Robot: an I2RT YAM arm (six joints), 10 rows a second.
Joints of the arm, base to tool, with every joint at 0 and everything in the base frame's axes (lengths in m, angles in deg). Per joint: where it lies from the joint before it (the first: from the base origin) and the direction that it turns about. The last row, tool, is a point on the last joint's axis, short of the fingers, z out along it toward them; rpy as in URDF.
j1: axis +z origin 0 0 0.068
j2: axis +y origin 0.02 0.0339 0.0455
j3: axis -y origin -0.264 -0.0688 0
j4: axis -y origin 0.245 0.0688 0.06
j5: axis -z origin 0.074 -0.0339 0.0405
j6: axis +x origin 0.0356 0 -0.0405
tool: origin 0 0 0 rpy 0 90 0
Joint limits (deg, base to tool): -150..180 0..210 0..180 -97..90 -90..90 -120..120
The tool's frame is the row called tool.
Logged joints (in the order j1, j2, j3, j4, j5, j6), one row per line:
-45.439, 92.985, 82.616, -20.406, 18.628, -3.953
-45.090, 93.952, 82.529, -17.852, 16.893, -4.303
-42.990, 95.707, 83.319, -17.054, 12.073, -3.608
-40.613, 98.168, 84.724, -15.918, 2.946, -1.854
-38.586, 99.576, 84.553, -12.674, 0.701, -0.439
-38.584, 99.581, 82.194, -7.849, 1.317, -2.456
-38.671, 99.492, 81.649, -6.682, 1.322, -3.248
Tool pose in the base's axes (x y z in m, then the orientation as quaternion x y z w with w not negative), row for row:
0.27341, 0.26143, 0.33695, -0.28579, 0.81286, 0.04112, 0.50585
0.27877, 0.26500, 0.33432, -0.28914, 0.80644, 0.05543, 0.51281
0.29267, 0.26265, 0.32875, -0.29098, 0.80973, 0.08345, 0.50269
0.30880, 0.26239, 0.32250, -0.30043, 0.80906, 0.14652, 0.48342
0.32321, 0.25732, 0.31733, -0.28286, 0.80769, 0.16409, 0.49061
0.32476, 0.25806, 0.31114, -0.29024, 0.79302, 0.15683, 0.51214
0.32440, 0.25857, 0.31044, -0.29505, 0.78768, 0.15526, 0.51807
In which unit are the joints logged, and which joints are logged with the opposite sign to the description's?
The joints are logged in degrees. Opposite sign: j1.
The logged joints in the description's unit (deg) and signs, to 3 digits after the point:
45.439, 92.985, 82.616, -20.406, 18.628, -3.953
45.090, 93.952, 82.529, -17.852, 16.893, -4.303
42.990, 95.707, 83.319, -17.054, 12.073, -3.608
40.613, 98.168, 84.724, -15.918, 2.946, -1.854
38.586, 99.576, 84.553, -12.674, 0.701, -0.439
38.584, 99.581, 82.194, -7.849, 1.317, -2.456
38.671, 99.492, 81.649, -6.682, 1.322, -3.248

